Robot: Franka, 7 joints.
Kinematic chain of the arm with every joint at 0, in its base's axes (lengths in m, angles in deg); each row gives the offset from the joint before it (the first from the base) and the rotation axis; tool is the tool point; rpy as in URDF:
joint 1: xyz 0 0 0.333 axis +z
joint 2: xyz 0 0 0 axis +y
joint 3: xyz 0 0 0.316 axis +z
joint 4: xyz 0.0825 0 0 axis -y
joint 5: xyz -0.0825 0 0.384 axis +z
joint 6: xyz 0 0 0 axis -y
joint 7: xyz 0.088 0 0 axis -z
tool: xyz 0 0 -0.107 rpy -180 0 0
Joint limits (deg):
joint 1: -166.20..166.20
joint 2: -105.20..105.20
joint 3: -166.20..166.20
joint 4: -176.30..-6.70
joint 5: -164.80..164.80
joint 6: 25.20..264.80
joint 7: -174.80..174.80
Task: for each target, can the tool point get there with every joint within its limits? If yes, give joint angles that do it. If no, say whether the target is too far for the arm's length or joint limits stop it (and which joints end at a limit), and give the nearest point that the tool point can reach.
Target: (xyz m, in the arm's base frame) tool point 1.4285 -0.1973 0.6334
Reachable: no: too far | nearest point 0.8320 -0.1149 0.5080 | short by 0.615 m
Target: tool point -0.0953 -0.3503 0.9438
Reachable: yes | joints 28.18 -16.97 -76.11 -27.61 118.22 233.92 -5.77
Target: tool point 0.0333 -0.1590 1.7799
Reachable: no: too far | nearest point 0.0196 -0.0937 1.1855 | short by 0.598 m
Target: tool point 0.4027 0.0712 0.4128
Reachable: yes | joints 13.01 -9.87 -4.62 -127.90 5.84 80.08 123.47
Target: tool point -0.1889 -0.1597 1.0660
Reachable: yes | joints -61.63 4.00 -64.53 -40.80 -130.18 59.59 23.40
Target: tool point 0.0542 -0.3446 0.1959
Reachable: yes | joints -21.93 3.56 -47.50 -162.69 58.91 173.37 -17.70
